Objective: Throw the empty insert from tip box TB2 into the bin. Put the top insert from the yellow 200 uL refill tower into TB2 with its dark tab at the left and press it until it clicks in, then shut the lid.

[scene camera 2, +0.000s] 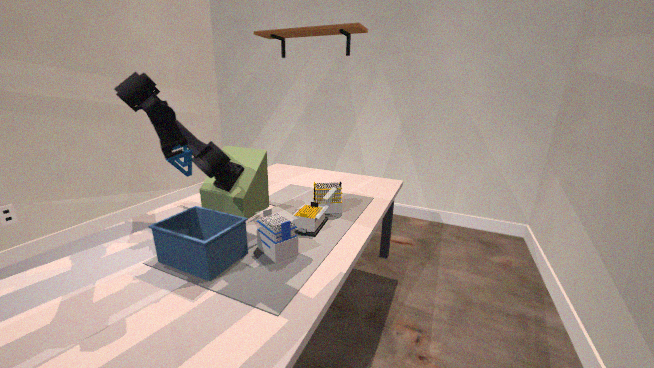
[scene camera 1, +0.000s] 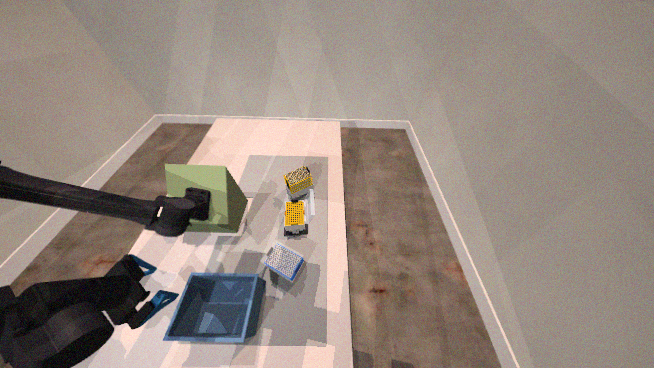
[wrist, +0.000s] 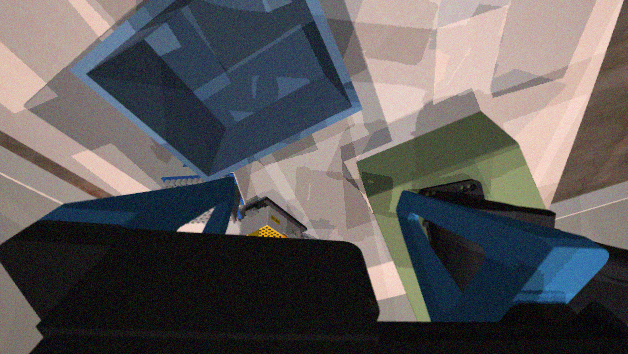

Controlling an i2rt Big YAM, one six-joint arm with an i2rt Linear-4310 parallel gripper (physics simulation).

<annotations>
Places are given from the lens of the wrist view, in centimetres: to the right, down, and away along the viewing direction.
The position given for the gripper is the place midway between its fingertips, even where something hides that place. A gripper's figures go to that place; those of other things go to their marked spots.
gripper (wrist: 319, 194): 0, 1, 13
blue-and-white tip tower (wrist: 242, 180): -13, 1, 42
blue bin (wrist: 219, 92): -14, -12, 34
The marked spots on the blue bin and the blue-and-white tip tower are 15 cm apart.
</annotations>
